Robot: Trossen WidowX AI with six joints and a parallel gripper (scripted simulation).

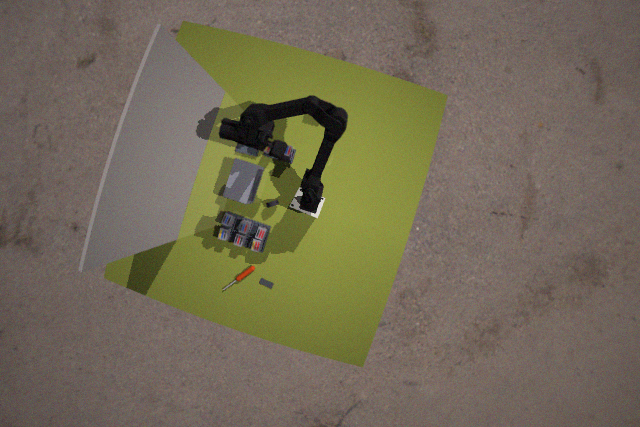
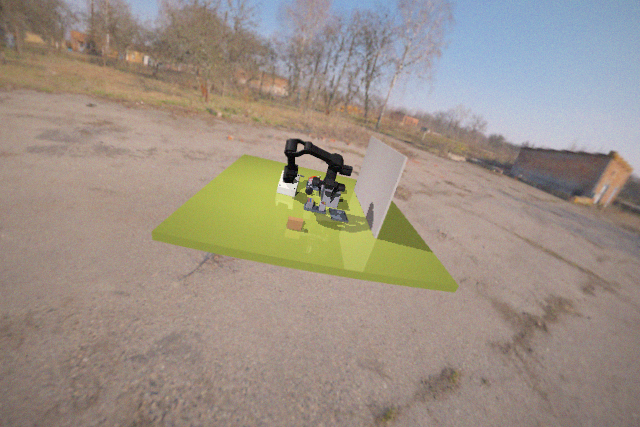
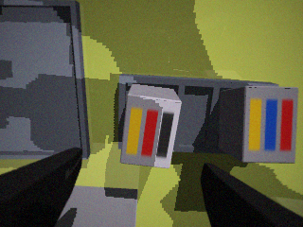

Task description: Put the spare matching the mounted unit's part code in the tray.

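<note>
The grey spare lies 40 mm below my gripper tip. Also, from my gripper tip: dark grey tray (100 mm ahead, 80 mm below, 20 mm to the right); then grey mounted unit (170 mm to the left, 50 mm ahead, 30 mm below); then brown block (250 mm to the right, 150 mm behind, 60 mm below).
</note>
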